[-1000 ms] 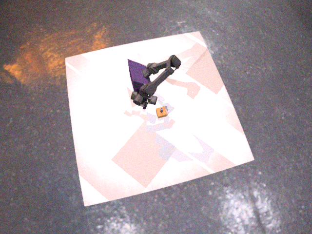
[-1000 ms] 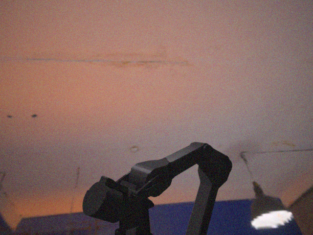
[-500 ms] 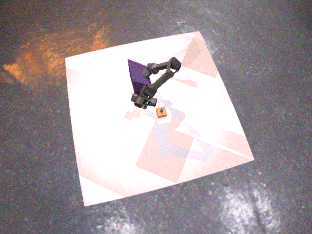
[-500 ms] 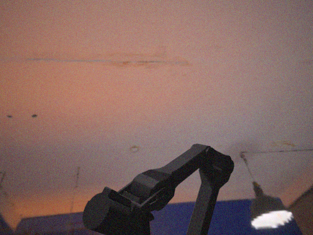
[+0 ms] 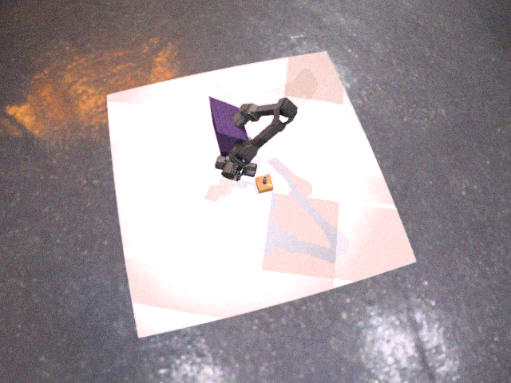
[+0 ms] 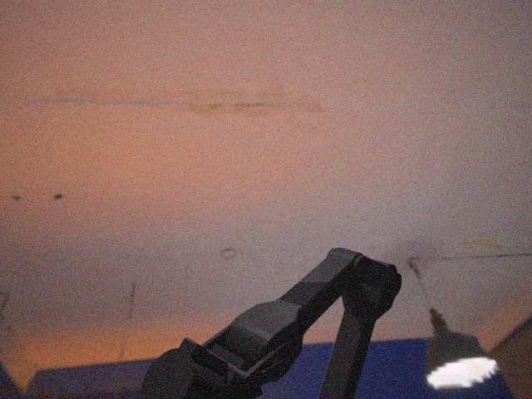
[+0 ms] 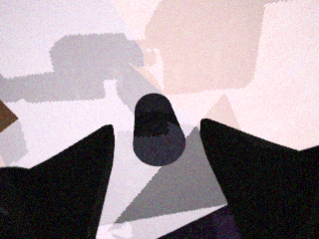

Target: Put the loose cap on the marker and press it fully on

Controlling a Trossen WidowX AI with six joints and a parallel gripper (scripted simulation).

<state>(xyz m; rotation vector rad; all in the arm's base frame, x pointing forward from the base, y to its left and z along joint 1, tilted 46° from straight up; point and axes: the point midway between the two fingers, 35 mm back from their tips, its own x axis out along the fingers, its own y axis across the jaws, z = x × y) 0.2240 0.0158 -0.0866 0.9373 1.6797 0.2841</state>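
The dark cap lies 10 mm below my gripper tip.
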